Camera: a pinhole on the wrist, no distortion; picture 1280 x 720 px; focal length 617.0 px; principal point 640.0 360.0 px. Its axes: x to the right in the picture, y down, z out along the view. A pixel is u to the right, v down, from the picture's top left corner.
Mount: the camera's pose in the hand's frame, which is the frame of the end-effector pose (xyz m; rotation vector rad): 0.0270 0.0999 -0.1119 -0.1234 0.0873 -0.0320
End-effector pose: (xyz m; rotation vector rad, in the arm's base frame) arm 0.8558 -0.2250 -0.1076 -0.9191 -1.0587 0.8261
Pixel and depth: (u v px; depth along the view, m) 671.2 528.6 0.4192
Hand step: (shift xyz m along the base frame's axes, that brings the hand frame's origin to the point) -0.2793 0.2437 -0.1482
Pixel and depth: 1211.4 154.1 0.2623
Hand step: -0.0540 0.3031 0.0974
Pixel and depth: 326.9 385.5 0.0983
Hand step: -0.0074 0.0313 -0.1146
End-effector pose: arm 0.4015 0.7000 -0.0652 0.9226 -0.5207 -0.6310
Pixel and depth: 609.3 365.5 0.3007
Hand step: -0.0565 -0.0687 0.2187
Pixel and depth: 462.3 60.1 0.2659
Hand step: -0.1322 -0.0742 0.0896
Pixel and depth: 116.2 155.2 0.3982
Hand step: -0.4018 0.0226 0.1513
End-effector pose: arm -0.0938 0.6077 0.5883 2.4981 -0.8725 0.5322
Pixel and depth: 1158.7 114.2 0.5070
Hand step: 0.4719 -0.3955 -0.0902
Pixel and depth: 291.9 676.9 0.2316
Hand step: -0.1981 -0.1970 -0.0636
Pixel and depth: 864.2 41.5 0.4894
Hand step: 0.3203 -0.2489 -0.2320
